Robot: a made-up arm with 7 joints. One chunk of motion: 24 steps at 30 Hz.
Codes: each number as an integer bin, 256 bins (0 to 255) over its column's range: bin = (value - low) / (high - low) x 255, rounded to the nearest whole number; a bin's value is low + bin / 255 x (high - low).
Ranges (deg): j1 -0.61..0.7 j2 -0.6..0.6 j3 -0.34..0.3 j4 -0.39..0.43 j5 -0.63..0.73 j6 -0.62..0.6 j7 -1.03..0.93
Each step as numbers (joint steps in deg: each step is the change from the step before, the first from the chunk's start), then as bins.
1 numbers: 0.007 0.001 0.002 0.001 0.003 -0.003 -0.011
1 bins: 120 128 136 122 119 129 133
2 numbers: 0.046 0.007 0.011 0.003 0.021 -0.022 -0.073
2 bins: 128 129 140 122 122 125 125
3 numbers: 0.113 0.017 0.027 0.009 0.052 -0.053 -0.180
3 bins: 141 131 146 124 128 119 111
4 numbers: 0.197 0.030 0.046 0.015 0.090 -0.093 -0.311
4 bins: 157 134 154 126 135 110 94
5 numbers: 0.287 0.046 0.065 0.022 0.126 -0.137 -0.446
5 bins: 175 137 161 128 142 101 76
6 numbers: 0.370 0.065 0.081 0.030 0.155 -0.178 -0.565
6 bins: 191 141 168 131 147 92 60
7 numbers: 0.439 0.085 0.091 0.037 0.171 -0.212 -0.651
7 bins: 204 146 172 133 150 85 49
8 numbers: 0.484 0.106 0.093 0.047 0.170 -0.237 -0.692
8 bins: 213 150 173 136 150 80 44
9 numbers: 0.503 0.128 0.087 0.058 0.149 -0.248 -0.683
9 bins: 217 155 170 139 146 78 45
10 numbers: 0.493 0.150 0.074 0.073 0.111 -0.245 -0.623
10 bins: 215 159 165 144 139 78 53
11 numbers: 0.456 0.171 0.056 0.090 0.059 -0.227 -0.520
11 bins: 208 164 158 149 129 82 66
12 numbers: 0.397 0.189 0.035 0.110 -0.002 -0.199 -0.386
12 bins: 196 168 149 155 118 88 84
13 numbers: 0.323 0.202 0.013 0.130 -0.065 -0.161 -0.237
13 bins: 182 170 141 162 106 96 103
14 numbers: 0.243 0.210 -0.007 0.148 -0.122 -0.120 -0.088
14 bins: 166 172 133 167 95 105 123
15 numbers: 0.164 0.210 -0.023 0.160 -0.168 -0.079 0.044
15 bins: 151 172 126 171 87 113 140
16 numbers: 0.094 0.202 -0.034 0.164 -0.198 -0.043 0.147
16 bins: 137 170 122 172 81 121 153
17 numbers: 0.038 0.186 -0.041 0.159 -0.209 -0.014 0.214
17 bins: 126 167 119 171 79 127 162
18 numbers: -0.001 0.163 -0.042 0.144 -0.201 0.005 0.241
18 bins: 119 162 119 166 80 131 165
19 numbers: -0.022 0.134 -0.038 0.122 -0.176 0.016 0.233
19 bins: 114 156 120 159 85 133 164
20 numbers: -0.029 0.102 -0.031 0.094 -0.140 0.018 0.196
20 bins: 113 149 123 151 92 133 160
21 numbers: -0.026 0.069 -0.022 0.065 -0.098 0.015 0.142
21 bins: 114 142 127 141 100 133 152
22 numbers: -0.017 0.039 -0.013 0.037 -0.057 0.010 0.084
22 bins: 115 136 130 133 107 132 145
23 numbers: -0.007 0.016 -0.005 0.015 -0.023 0.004 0.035
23 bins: 117 131 133 126 114 130 139
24 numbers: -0.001 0.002 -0.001 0.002 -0.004 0.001 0.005
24 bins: 119 128 135 122 117 130 135
